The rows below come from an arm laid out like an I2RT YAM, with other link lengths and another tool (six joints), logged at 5 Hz.
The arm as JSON. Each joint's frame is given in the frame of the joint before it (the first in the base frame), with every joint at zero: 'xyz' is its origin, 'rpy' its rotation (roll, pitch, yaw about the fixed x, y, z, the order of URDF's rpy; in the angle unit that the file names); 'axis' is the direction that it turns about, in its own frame. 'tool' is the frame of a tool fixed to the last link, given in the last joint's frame.
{
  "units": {
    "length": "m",
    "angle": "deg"
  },
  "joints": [
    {
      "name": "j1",
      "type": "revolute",
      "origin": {
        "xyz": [
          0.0,
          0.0,
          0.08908
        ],
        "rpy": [
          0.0,
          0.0,
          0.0
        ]
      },
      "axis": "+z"
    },
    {
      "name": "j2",
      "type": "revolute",
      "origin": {
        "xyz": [
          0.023,
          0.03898,
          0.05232
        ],
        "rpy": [
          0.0,
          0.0,
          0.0
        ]
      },
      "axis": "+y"
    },
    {
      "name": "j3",
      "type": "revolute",
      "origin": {
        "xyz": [
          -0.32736,
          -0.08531,
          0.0
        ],
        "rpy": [
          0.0,
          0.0,
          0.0
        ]
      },
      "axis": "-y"
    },
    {
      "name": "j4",
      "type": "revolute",
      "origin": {
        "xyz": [
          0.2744,
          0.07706,
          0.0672
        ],
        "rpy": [
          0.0,
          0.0,
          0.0
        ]
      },
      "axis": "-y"
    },
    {
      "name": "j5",
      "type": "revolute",
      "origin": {
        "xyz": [
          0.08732,
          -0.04,
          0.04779
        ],
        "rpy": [
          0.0,
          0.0,
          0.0
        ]
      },
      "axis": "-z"
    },
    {
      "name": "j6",
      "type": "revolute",
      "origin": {
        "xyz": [
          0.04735,
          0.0,
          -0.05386
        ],
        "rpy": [
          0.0,
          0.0,
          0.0
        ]
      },
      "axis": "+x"
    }
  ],
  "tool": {
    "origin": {
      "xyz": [
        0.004,
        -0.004,
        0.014
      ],
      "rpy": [
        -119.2,
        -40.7,
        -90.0
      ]
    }
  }
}
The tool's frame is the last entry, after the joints.
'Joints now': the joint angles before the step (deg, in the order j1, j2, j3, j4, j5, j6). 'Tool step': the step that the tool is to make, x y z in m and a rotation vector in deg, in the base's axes. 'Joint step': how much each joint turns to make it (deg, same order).
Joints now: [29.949 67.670 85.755 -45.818 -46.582 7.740]
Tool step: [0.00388 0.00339 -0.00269 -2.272 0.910 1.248]
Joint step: [0.083 1.844 2.016 -4.104 -0.262 -2.758]
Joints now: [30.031 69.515 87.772 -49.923 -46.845 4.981]
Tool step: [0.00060 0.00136 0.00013 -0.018 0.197 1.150]
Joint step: [0.016 0.501 0.537 -0.792 -1.005 -0.784]
